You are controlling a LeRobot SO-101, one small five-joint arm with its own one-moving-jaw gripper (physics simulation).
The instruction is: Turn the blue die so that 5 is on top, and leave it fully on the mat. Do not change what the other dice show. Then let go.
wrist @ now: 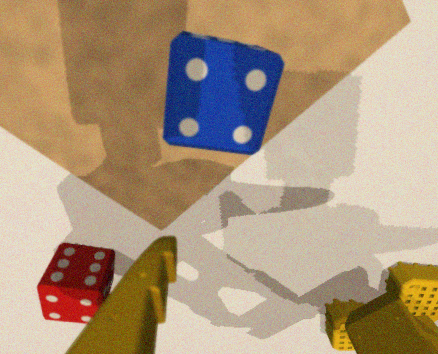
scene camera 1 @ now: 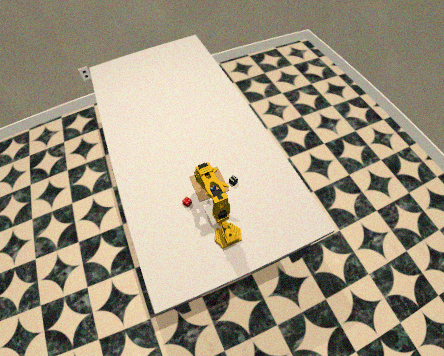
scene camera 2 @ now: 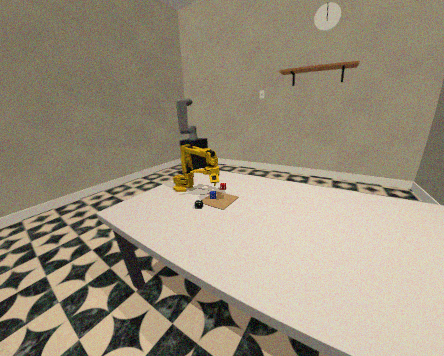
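Seen in the pictures: end effector, tool point: [wrist: 176, 252] [scene camera 2: 214, 185]; arm's base, origin of the base link: [wrist: 373, 294] [scene camera 1: 226, 231] [scene camera 2: 186, 188].
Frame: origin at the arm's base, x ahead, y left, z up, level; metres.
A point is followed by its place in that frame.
Observation:
The blue die [scene camera 2: 213, 195] @(z 0.023, x 0.218, y -0.036 m) [wrist: 222, 95] @(z 0.034, x 0.209, y -0.027 m) sits on the brown mat [scene camera 1: 198, 192] @(z 0.004, x 0.218, y 0.035 m) [scene camera 2: 225, 202] @(z 0.004, x 0.287, y -0.039 m) [wrist: 330, 30] @(z 0.004, x 0.190, y -0.068 m), close to one edge near a corner. In the wrist view its broad face shows 4 pips and looks to be its top; a thin sliver of a side shows at its far edge. In scene camera 1 the arm largely covers it. My gripper [scene camera 2: 215, 184] [wrist: 260, 275] is open, with a wide gap between the jaws and nothing in it. The jaws are apart from the blue die, which lies beyond the tips in the wrist view.
A red die [scene camera 1: 187, 201] @(z 0.029, x 0.183, y 0.097 m) [scene camera 2: 223, 186] @(z 0.020, x 0.199, y 0.086 m) [wrist: 75, 282] @(z 0.025, x 0.195, y 0.084 m) lies off the mat, with 4 and 6 pips on its visible faces, and shows beside the fixed jaw in the wrist view. A black die [scene camera 1: 233, 180] @(z 0.031, x 0.194, y -0.124 m) [scene camera 2: 198, 204] @(z 0.022, x 0.211, y -0.140 m) lies off the mat's other side. The white table [scene camera 1: 165, 110] @(z 0.000, x 0.785, y 0.014 m) [scene camera 2: 310, 240] @(z 0.000, x 0.663, y -0.130 m) carries everything.

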